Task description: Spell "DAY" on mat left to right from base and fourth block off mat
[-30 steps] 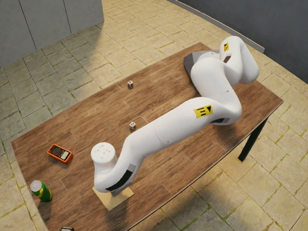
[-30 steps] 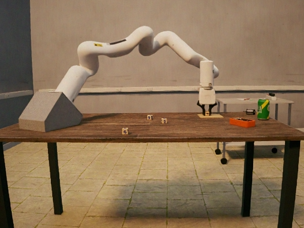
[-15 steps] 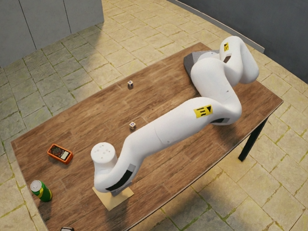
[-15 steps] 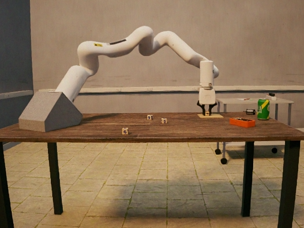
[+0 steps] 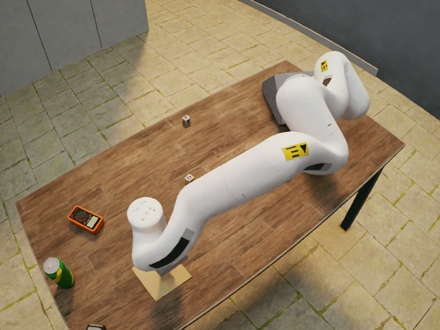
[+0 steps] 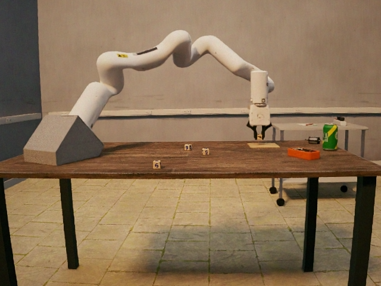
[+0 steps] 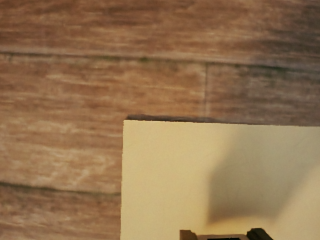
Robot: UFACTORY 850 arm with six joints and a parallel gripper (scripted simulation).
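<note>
My hand is 50 mm above the tan mat and 20 mm short of it. Also, from my hand: dark object: 280 mm ahead, 60 mm to the left, 30 mm below.
</note>
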